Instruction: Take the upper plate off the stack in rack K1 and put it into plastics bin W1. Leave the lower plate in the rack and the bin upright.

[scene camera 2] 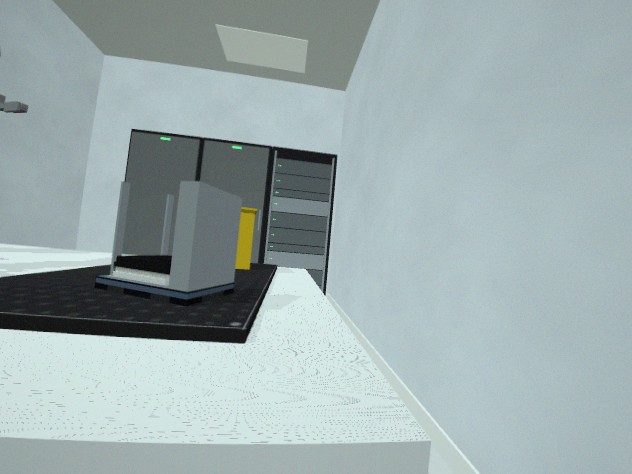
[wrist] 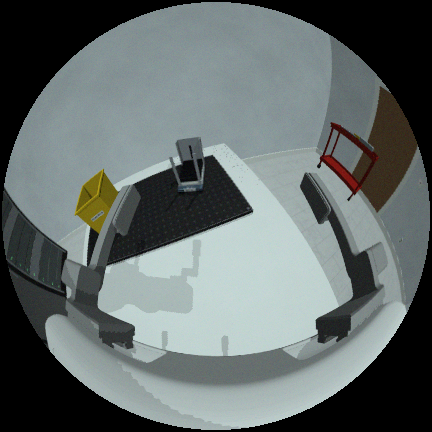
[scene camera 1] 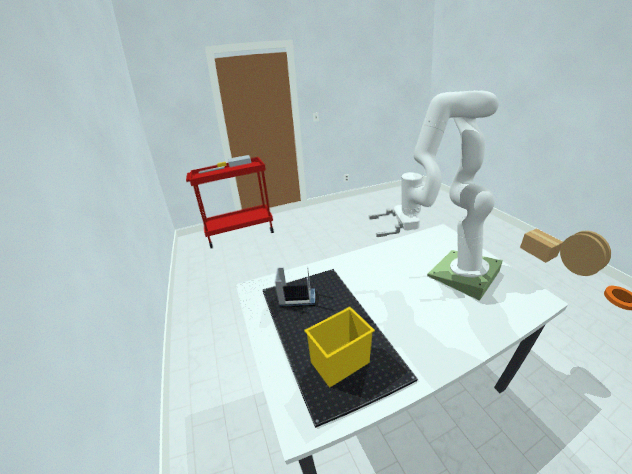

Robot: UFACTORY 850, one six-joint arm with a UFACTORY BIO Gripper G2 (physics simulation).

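Observation:
Rack K1 [scene camera 1: 280, 286] [scene camera 2: 211, 239] [wrist: 183, 149] is grey with a blue base and stands upright on the black mat. A dark block-like plate [scene camera 1: 296, 292] [scene camera 2: 142, 263] lies low inside it, with a whitish layer [scene camera 2: 140, 276] below; the exact edge between the plates is hard to tell. Bin W1 [scene camera 1: 341, 359] [scene camera 2: 245, 239] [wrist: 102, 205] is yellow, open-topped and upright on the mat. My gripper [scene camera 1: 375, 226] [wrist: 221, 204] is open and empty, high above the table's back part, well away from rack and bin. A fingertip shows at the left edge of scene camera 2.
The black perforated mat [scene camera 1: 326, 403] [scene camera 2: 122, 329] [wrist: 165, 225] lies on the white table [scene camera 1: 439, 346]. The arm stands on a green base plate [scene camera 1: 479, 288]. A red cart [scene camera 1: 228, 175] [wrist: 341, 173] is beyond the table. Dark cabinets [scene camera 2: 163, 168] stand behind the rack in scene camera 2.

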